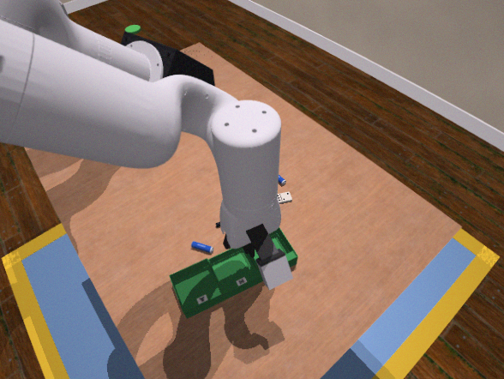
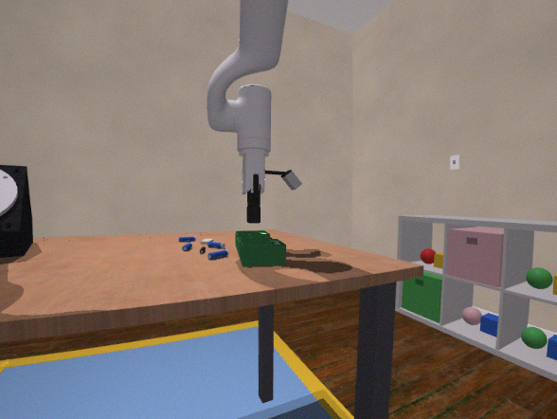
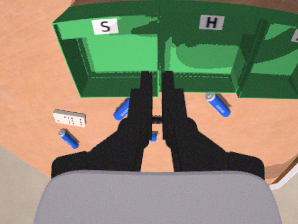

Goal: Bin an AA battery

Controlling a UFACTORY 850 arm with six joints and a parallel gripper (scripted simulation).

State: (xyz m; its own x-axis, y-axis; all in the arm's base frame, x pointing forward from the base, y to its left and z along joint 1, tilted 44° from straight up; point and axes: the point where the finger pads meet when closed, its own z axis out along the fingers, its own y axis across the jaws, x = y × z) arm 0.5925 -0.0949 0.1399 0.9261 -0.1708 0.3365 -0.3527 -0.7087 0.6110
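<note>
My hand is 11 cm past the blue battery, 8 cm above it and 5 cm to the left of it. Also, from my hand: green three-compartment bin: 7 cm below, 4 cm to the right, 2 cm behind; then white domino: 17 cm to the left, 8 cm below, 6 cm behind; then thin black battery: 12 cm behind, 8 cm below, 3 cm to the left.
</note>
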